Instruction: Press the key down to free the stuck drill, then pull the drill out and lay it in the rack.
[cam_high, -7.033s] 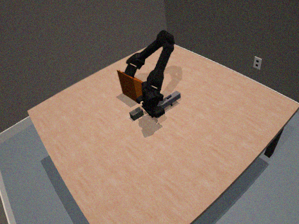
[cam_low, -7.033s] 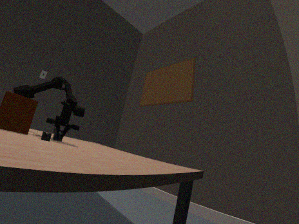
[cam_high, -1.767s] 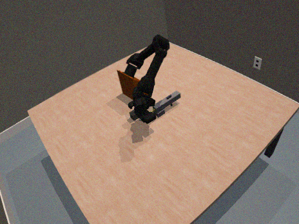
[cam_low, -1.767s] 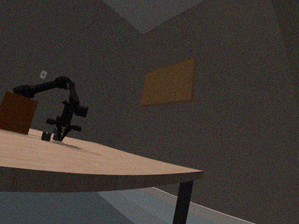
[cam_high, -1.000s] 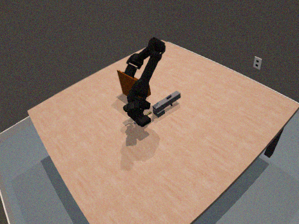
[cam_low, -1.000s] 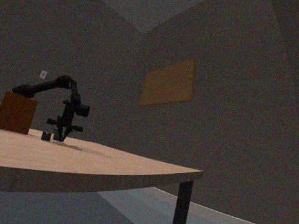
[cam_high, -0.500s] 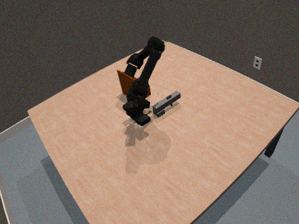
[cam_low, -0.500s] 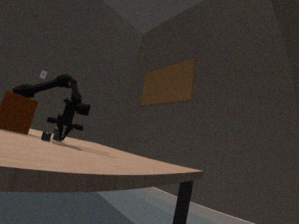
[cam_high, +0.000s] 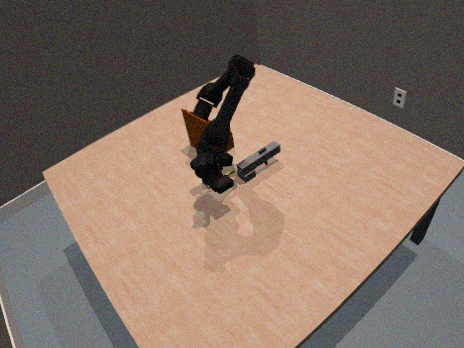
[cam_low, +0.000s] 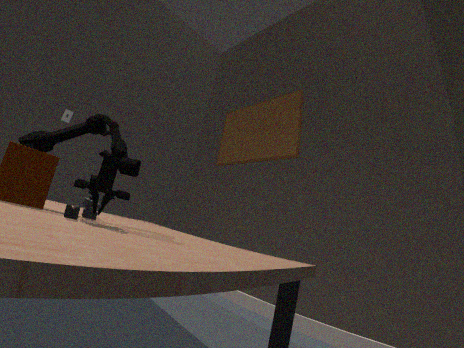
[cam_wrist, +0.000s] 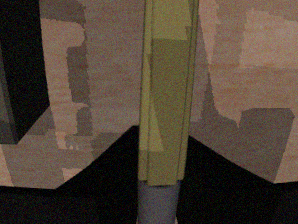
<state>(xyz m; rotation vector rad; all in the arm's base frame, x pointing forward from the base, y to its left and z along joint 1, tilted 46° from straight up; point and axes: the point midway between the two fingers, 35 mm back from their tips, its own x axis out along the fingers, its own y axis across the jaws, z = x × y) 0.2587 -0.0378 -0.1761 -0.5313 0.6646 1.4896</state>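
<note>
The drill is 4 cm to the left of my gripper tip and 3 cm above it.
</note>
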